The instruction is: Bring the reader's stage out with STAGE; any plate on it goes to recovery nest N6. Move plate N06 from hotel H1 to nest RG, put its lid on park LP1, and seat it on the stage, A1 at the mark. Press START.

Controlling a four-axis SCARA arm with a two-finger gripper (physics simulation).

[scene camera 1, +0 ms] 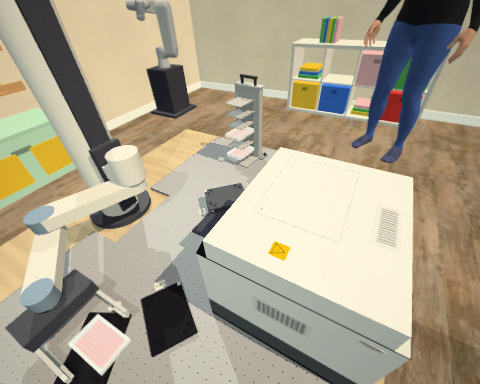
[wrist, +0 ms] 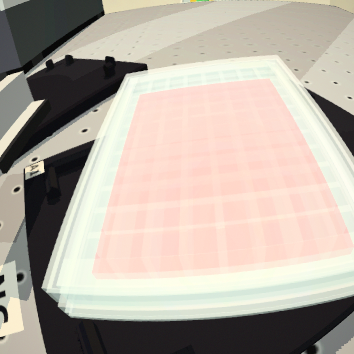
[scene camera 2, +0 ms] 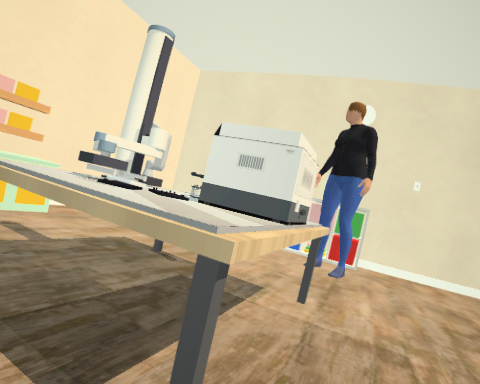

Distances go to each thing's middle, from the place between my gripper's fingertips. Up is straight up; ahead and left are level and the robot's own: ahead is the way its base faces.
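Black LP1 pad (scene camera 1: 168,319): 4 cm below my hand, 8 cm ahead of it, 14 cm to the left of it.
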